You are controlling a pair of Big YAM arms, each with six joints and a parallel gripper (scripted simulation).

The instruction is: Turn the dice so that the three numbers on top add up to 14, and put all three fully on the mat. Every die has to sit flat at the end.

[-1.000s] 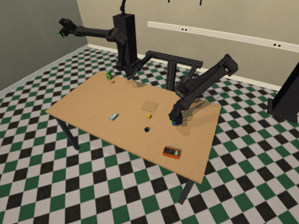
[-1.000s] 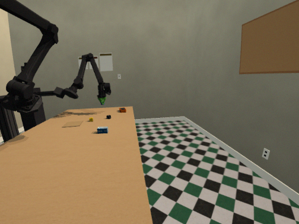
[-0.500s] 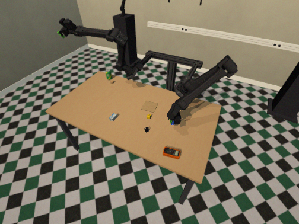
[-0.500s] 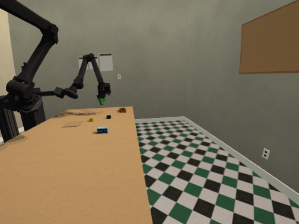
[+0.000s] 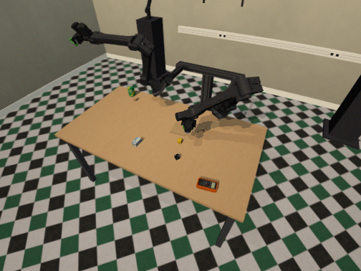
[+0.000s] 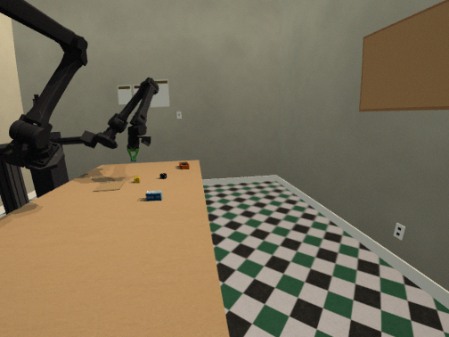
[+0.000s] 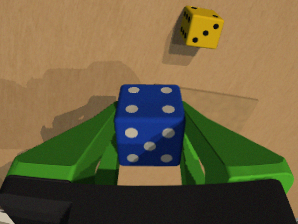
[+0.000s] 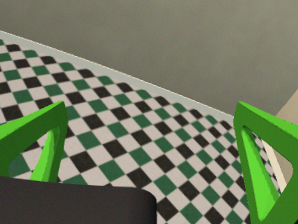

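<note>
My left hand is 11 cm past the tan mat, 12 cm to the left of it and 13 cm above it. The rest, counted from my left hand: blue die: right at my left hand; black die: 17 cm ahead, 1 cm to the left, 11 cm below; yellow die: 3 cm ahead, 5 cm to the right, 11 cm below.
</note>
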